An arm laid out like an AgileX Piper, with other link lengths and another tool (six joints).
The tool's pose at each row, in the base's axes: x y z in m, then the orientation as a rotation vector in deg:
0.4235, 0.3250, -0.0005, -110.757, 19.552, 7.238
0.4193, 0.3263, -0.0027, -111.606, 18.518, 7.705
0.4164, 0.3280, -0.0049, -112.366, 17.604, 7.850
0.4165, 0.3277, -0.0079, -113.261, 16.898, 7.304
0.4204, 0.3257, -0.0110, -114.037, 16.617, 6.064
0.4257, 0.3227, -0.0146, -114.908, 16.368, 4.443
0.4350, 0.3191, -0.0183, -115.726, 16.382, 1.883
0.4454, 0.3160, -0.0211, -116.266, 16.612, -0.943
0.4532, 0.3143, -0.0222, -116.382, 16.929, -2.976
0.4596, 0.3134, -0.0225, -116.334, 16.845, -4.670
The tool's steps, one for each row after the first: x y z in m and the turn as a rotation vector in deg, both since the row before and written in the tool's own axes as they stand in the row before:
-0.0037, 0.0028, 0.0017, -0.863, -0.704, -0.576
-0.0025, 0.0022, 0.0023, -0.736, -0.433, -0.632
0.0009, 0.0027, 0.0009, -0.780, 0.162, -0.811
0.0047, 0.0025, -0.0004, -0.588, 0.826, -0.815
0.0063, 0.0030, -0.0009, -0.644, 1.115, -0.966
0.0103, 0.0026, -0.0009, -0.515, 1.883, -1.187
0.0111, 0.0015, -0.0004, -0.262, 2.139, -1.120
0.0081, 0.0002, 0.0001, 0.044, 1.586, -0.669
0.0064, -0.0005, 0.0004, 0.199, 1.159, -0.785

